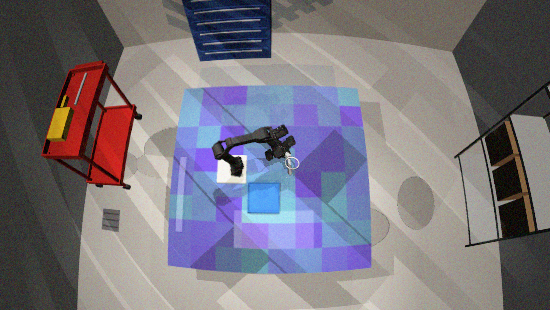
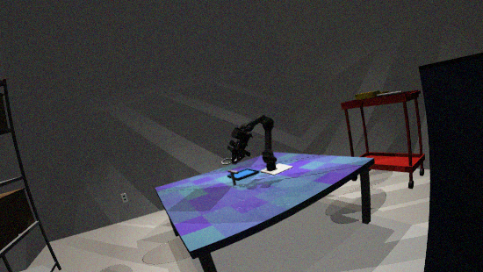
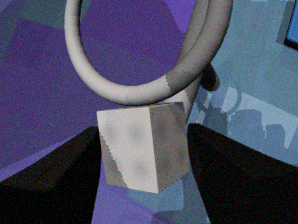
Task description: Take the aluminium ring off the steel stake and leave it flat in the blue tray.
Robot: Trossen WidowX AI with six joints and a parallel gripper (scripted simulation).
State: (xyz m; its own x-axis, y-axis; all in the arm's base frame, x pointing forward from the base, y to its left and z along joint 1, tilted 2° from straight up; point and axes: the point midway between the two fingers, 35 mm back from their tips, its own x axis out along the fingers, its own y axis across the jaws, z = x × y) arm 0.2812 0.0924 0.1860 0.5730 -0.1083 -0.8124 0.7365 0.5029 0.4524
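The aluminium ring lies 20 mm ahead of my gripper tip, 40 mm to the right of it and 10 mm above it. Also, from my gripper tip: blue tray: 110 mm behind, 230 mm to the right, 160 mm below.
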